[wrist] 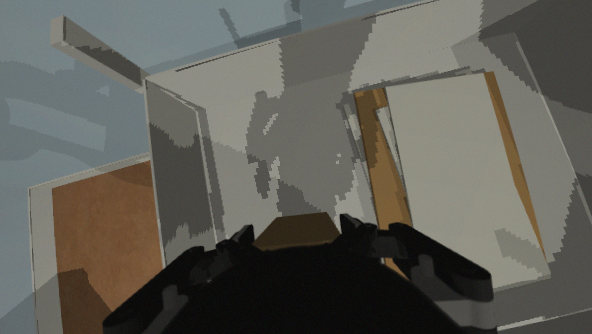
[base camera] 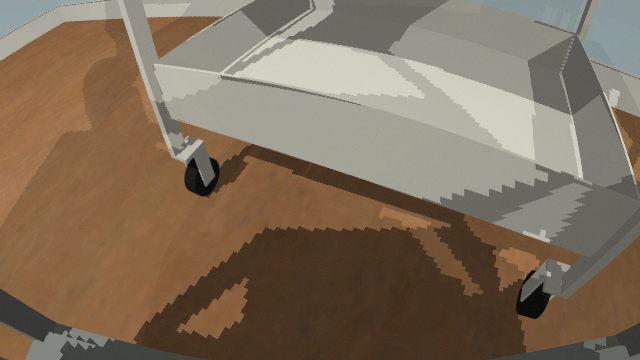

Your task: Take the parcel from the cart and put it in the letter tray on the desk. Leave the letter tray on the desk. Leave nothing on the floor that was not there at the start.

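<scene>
A brown parcel lies on the pale grey floor of the cart's upper tray. My gripper is open wide, with one black finger on each side of the parcel, low over it. I cannot tell whether the fingers touch it. The base camera shows only the cart's lower shelf, right in front of me. The gripper and the parcel are out of that view. The letter tray and the desk are in neither view.
A stack of white sheets and brown envelopes lies in the tray, right of the parcel. The tray's side wall stands to the left. The cart has an upright post and black casters on the wooden floor.
</scene>
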